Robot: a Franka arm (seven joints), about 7 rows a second.
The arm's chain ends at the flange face. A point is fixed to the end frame.
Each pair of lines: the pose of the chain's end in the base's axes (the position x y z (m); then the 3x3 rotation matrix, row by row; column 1 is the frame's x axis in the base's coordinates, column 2 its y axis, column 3 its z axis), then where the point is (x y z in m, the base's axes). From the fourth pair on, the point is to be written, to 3 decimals.
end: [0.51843, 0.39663, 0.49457], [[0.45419, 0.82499, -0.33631], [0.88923, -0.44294, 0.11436], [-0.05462, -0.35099, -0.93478]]
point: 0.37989 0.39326 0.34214
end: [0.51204, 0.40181, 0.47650], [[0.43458, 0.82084, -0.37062], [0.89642, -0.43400, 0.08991], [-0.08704, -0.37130, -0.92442]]
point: 0.36840 0.39288 0.32909
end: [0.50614, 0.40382, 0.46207], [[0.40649, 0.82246, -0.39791], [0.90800, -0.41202, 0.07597], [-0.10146, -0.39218, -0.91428]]
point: 0.35887 0.39029 0.31865
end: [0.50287, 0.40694, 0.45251], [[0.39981, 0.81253, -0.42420], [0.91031, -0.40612, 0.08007], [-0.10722, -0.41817, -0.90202]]
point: 0.352 0.394 0.313
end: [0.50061, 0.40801, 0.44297], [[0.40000, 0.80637, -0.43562], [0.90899, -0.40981, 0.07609], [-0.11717, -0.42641, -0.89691]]
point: 0.348 0.394 0.306
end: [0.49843, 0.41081, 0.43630], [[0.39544, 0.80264, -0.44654], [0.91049, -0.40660, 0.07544], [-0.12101, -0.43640, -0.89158]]
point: 0.344 0.397 0.301
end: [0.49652, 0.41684, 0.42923], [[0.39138, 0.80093, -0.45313], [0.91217, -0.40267, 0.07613], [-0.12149, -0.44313, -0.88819]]
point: 0.341 0.403 0.295
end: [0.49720, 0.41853, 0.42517], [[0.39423, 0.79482, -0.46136], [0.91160, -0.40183, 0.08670], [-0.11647, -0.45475, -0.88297]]
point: 0.340 0.406 0.292
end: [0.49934, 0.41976, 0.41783], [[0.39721, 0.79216, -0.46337], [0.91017, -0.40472, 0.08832], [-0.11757, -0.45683, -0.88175]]
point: 0.342 0.408 0.285
